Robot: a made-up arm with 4 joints.
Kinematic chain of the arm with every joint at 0, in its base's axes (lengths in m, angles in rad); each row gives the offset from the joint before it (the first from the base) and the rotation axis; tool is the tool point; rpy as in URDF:
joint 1: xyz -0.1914 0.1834 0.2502 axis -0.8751 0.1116 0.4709
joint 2: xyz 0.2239 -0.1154 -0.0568 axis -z
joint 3: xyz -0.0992 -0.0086 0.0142 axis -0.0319 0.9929 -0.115
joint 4: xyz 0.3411 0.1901 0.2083 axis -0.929 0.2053 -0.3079
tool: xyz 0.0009 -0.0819 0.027 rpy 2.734 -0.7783 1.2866
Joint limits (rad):
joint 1: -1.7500..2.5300
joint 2: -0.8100..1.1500
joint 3: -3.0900..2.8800
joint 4: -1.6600..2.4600
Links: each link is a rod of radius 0.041 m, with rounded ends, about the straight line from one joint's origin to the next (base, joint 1, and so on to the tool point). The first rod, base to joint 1, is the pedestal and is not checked.
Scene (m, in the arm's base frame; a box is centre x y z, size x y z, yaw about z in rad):
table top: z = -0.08
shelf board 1: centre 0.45 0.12 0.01 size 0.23 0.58 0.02 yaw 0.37
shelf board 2: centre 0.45 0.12 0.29 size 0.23 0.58 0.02 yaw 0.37
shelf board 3: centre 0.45 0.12 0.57 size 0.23 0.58 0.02 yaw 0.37
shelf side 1: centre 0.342 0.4 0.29 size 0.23 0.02 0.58 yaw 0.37
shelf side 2: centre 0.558 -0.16 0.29 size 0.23 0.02 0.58 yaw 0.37
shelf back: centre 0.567 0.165 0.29 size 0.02 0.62 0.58 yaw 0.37
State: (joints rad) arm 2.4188 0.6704 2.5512 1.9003
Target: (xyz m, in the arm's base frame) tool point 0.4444 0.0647 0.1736
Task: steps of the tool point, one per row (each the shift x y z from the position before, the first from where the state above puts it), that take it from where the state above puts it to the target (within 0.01 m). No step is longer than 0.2 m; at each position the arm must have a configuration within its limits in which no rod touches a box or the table.
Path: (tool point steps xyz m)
1: 0.1262 0.0650 -0.0476
2: 0.1015 0.1043 -0.0367
3: 0.0655 0.1327 -0.0260

